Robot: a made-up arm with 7 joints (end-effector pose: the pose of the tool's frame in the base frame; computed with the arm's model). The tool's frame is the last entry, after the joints. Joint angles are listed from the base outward.
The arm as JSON. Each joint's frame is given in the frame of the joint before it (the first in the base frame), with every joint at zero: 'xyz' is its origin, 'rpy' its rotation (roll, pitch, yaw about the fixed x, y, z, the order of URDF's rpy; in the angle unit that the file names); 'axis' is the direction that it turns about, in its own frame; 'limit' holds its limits. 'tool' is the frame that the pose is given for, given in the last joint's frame.
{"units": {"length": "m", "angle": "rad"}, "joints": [
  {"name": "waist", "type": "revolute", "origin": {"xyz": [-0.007, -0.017, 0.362], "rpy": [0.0, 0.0, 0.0]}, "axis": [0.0, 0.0, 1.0], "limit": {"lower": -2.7, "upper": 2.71}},
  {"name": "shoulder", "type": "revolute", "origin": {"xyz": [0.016, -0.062, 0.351], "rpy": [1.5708, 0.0, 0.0]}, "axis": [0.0, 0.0, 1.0], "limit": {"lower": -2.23, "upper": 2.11}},
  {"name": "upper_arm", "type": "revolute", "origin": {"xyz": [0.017, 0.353, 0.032], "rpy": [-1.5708, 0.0, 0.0]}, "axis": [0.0, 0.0, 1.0], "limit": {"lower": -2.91, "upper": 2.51}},
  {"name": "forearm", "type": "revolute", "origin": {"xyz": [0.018, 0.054, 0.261], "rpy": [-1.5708, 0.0, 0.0]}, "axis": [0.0, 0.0, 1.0], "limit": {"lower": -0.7, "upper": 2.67}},
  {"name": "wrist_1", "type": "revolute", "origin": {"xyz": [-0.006, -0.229, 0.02], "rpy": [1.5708, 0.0, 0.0]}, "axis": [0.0, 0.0, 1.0], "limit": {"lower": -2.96, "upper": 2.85}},
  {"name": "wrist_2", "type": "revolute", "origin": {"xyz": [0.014, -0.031, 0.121], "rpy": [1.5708, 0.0, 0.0]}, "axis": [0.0, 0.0, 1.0], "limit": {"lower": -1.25, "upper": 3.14}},
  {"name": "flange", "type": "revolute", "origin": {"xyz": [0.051, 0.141, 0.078], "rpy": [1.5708, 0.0, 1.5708]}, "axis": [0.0, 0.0, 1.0], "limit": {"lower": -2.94, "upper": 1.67}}
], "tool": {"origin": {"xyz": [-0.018, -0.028, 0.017], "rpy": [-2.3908, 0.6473, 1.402]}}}
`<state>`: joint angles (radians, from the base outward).
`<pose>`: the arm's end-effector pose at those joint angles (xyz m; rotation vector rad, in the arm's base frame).
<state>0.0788 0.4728 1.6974 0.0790 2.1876 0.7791 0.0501</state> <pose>-0.5764 -0.0396 1.6412 1.5196 1.8290 0.1516</pose>
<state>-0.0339 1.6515 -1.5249 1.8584 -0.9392 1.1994 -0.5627</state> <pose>-0.6182 -0.5741 0.7736 -0.2984 -2.6965 -1.4640</pose>
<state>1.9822 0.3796 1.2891 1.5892 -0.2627 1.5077 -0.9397</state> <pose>-0.2641 -0.2568 1.4418 -2.0145 -0.4125 -0.9805</pose>
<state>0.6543 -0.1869 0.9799 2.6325 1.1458 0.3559 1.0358</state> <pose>0.0179 0.1423 0.8193 -0.9097 -0.2072 -0.8695</pose>
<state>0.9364 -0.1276 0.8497 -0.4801 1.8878 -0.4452 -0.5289</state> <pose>-0.0207 -0.1220 1.7435 -2.0689 -1.1100 -1.5077</pose>
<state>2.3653 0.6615 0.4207 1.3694 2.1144 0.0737 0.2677</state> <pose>-0.1310 -0.2736 1.5024 0.2304 1.8444 0.8994</pose>
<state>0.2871 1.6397 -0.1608 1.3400 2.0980 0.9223 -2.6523</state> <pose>-0.5622 -0.2705 1.2263 -0.6899 1.3988 -0.8307</pose>
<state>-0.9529 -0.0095 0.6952 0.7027 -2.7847 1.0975 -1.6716</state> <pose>0.3042 0.0213 1.6775 -1.9363 0.5532 0.9048</pose>
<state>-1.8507 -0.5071 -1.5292 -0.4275 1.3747 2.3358 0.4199</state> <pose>-0.1467 -0.4027 1.5347 -0.1305 2.6609 -1.2654</pose>
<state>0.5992 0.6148 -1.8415 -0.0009 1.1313 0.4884 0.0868</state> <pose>-0.3807 -0.5085 1.6430 -1.1815 2.1002 0.6600</pose>
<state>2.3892 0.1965 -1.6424 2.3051 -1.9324 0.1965 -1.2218</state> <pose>0.3863 0.3748 1.1139 -0.6517 -0.1204 1.9049</pose>
